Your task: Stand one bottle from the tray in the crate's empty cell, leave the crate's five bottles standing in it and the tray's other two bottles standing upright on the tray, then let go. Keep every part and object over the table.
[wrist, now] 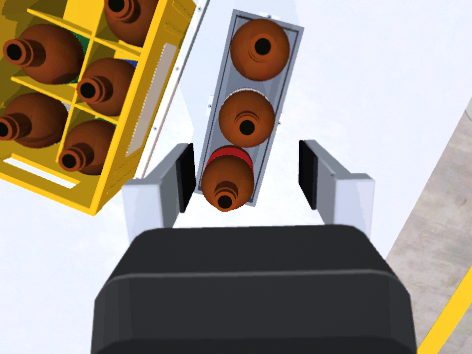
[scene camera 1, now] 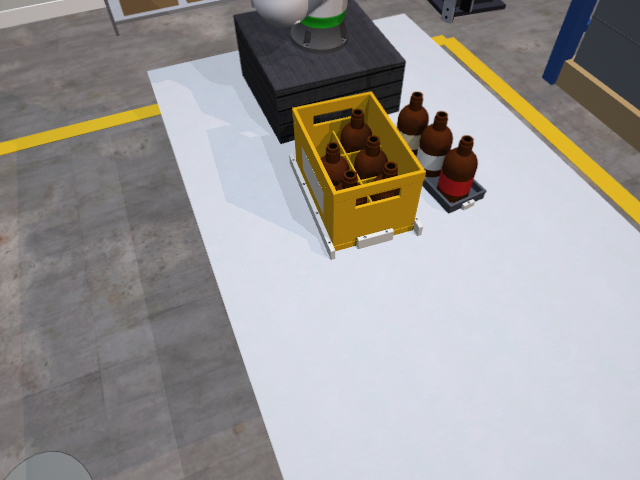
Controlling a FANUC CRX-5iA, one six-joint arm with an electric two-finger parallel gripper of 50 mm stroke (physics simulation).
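Pixels of known places: gripper, between the fingertips: [wrist: 246, 163] [scene camera 1: 456, 15]; arm's base, origin of its link: [scene camera 1: 319, 37].
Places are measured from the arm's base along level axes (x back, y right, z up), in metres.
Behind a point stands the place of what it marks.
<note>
The yellow crate [scene camera 1: 379, 214] {y 0.038, x -0.550, z -0.085 m} [wrist: 111, 165] {y -0.047, x -0.481, z 0.005 m} holds five brown bottles. Its empty cell [wrist: 82, 15] {y 0.110, x -0.355, z -0.160 m} is in the far row, on the side away from the tray. The dark grey tray [scene camera 1: 448, 207] {y -0.143, x -0.522, z -0.153 m} [wrist: 295, 50] {y -0.191, x -0.271, z -0.142 m} carries three upright brown bottles: a red-labelled one [scene camera 1: 457, 183] {y -0.163, x -0.503, z -0.101 m} [wrist: 227, 177] {y -0.174, x -0.453, z -0.045 m} at the near end, a white-labelled one [scene camera 1: 435, 139] {y -0.148, x -0.404, z -0.054 m} [wrist: 246, 117] {y -0.161, x -0.371, z -0.008 m} in the middle, and a cream-labelled one [scene camera 1: 412, 119] {y -0.128, x -0.323, z -0.055 m} [wrist: 260, 50] {y -0.144, x -0.302, z -0.008 m} at the far end. My gripper [wrist: 246, 163] {y -0.158, x -0.367, z 0.207 m} is open and empty above the tray's near end; the red-labelled bottle shows below, nearer the left finger. The gripper does not show in the scene view.
White guide rails [scene camera 1: 315, 211] {y 0.147, x -0.459, z -0.138 m} [wrist: 170, 90] {y -0.052, x -0.397, z -0.138 m} line the crate's base, with stops [scene camera 1: 374, 238] {y 0.049, x -0.562, z -0.145 m} at its front. The black robot pedestal [scene camera 1: 320, 67] {y 0.035, x -0.125, z -0.007 m} stands behind the crate. The white table's edge, grey floor and yellow floor line [wrist: 452, 310] lie to the right in the wrist view.
</note>
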